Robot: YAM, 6 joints.
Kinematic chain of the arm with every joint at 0, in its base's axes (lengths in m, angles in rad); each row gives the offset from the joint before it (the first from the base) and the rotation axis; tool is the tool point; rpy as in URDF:
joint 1: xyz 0 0 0.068 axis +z
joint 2: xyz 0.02 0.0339 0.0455 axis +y
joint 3: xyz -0.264 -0.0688 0 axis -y
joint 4: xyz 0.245 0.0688 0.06 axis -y
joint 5: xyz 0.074 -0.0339 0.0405 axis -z
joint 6: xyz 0.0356 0 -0.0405 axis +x
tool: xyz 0 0 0 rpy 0 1.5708 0
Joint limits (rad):
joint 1: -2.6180..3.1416
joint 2: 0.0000..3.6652
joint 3: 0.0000..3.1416
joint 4: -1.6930..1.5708
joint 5: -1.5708..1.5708
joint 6: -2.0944..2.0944
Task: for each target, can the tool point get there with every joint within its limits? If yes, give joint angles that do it. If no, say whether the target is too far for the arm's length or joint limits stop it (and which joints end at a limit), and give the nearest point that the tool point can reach.
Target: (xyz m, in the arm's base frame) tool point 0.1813 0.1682 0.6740
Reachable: yes | joints 0.7261 1.6894 2.3359 0.5824 -0.1515 1.0561
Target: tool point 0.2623 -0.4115 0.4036
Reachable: yes | joints 2.0695 0.3534 2.4513 0.8423 1.2338 0.5115
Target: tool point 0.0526 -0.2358 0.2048
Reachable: yes | joints -1.2282 1.3730 0.8117 -0.6577 0.9862 -1.3119
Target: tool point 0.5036 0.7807 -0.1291
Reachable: no: too far | nearest point 0.3386 0.5249 -0.0479 | short by 0.315 m
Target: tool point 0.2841 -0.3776 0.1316
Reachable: yes | joints -0.9598 2.5678 2.2422 -1.4426 -0.4677 -0.8226
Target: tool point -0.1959 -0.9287 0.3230
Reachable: no: too far | nearest point -0.1301 -0.6169 0.2512 | short by 0.327 m
